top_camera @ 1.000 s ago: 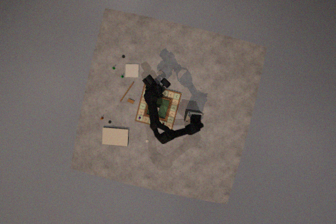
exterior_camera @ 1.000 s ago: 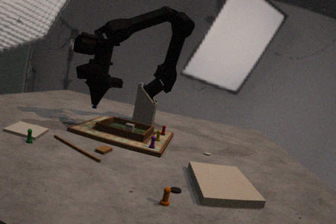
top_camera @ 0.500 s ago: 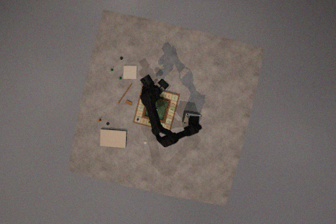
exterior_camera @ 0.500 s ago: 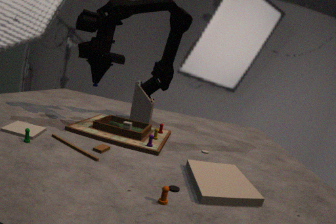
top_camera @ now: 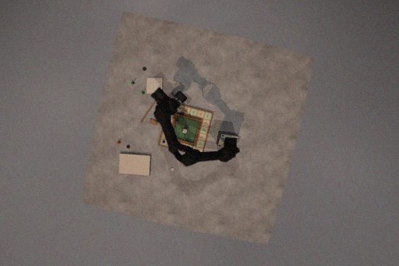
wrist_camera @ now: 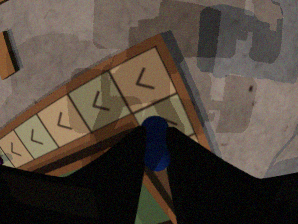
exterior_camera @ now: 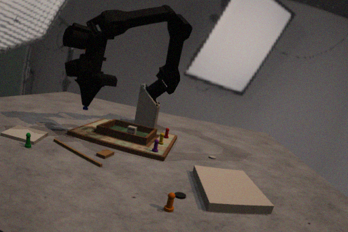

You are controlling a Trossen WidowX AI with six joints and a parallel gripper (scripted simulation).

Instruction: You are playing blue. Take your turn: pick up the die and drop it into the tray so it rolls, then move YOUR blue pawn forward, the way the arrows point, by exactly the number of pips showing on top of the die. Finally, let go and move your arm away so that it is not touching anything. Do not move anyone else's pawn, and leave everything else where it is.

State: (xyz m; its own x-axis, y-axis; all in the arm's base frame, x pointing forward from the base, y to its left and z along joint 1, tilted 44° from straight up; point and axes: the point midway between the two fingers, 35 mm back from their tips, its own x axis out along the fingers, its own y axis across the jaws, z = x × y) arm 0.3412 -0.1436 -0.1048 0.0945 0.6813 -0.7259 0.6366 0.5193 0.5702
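Now: gripper tip 70 mm past the grey die, 140 mm to the right of it and 60 mm above it. Round my gripper tip: blue pawn: 10 mm above; wooden stick: 170 mm ahead, 30 mm to the left, 80 mm below; wooden block: 130 mm ahead, 100 mm to the left, 80 mm below.
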